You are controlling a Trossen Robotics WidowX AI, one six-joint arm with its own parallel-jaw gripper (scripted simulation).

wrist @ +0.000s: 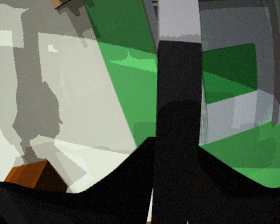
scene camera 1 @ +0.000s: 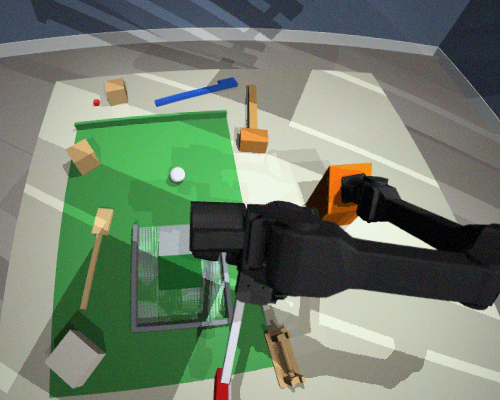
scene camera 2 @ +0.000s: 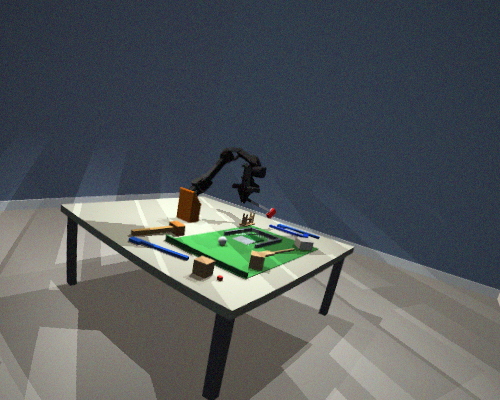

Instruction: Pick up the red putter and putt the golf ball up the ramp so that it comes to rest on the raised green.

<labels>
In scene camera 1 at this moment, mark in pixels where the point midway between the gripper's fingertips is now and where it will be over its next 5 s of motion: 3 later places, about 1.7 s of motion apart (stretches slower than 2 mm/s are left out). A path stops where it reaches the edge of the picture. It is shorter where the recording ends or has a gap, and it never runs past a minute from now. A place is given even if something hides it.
My gripper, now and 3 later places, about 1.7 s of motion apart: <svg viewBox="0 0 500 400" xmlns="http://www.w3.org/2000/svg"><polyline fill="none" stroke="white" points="245,258 256,133 256,142 267,168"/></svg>
</labels>
